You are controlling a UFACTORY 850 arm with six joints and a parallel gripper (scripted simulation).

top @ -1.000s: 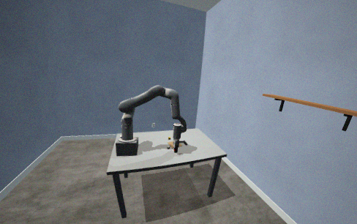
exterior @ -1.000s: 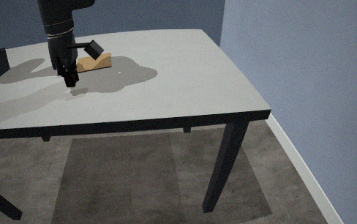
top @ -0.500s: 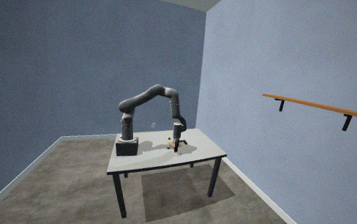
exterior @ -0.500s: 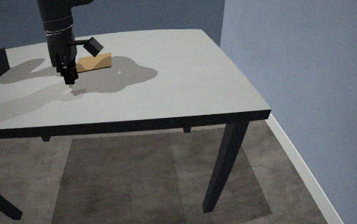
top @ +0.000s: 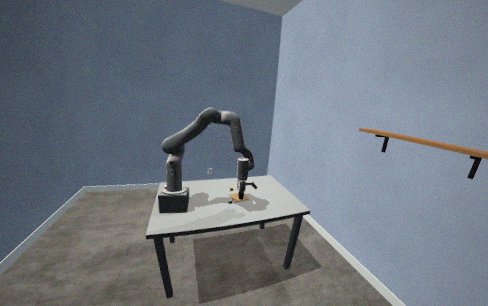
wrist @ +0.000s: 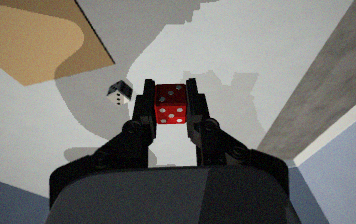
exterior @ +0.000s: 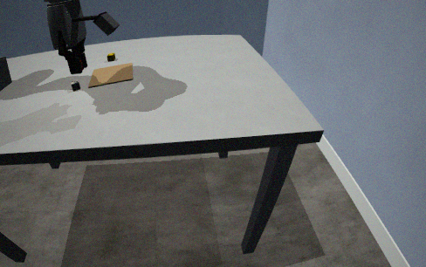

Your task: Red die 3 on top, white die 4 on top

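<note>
Right now the white die is 10 cm below my hand, 8 cm behind it and 7 cm to the left of it. Round my hand: tan mat 16 cm to the left, 11 cm below, 1 cm ahead; then red die 1 cm below; then yellow die 29 cm to the left, 10 cm below, 4 cm behind.
</note>
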